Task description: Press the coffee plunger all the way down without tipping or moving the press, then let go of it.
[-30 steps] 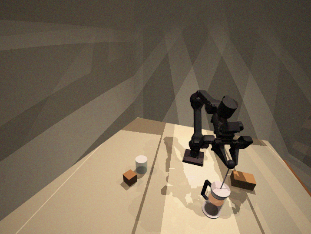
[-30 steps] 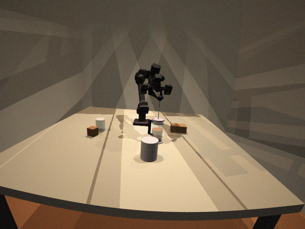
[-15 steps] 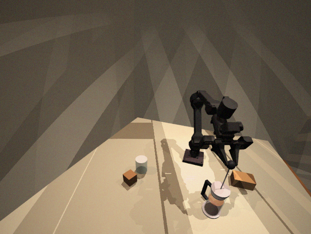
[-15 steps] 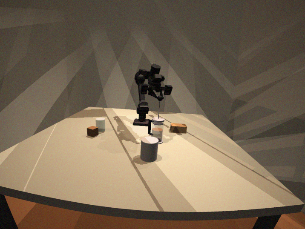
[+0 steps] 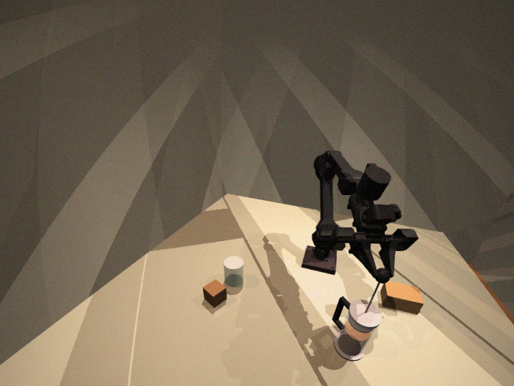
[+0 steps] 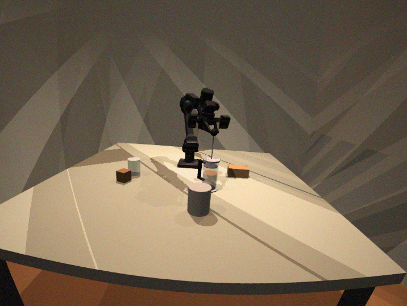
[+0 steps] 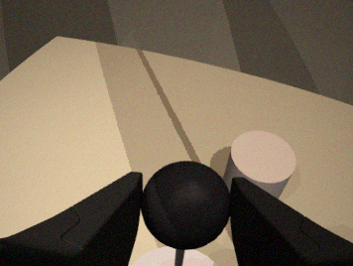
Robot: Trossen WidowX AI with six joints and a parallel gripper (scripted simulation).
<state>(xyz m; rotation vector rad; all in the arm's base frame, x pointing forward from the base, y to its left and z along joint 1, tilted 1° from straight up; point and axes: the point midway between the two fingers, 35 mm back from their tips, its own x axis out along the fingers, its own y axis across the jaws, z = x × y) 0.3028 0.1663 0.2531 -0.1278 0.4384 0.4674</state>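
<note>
The coffee press is 20 mm behind my gripper tip, 20 mm to the right of it and 130 mm below it.
</note>
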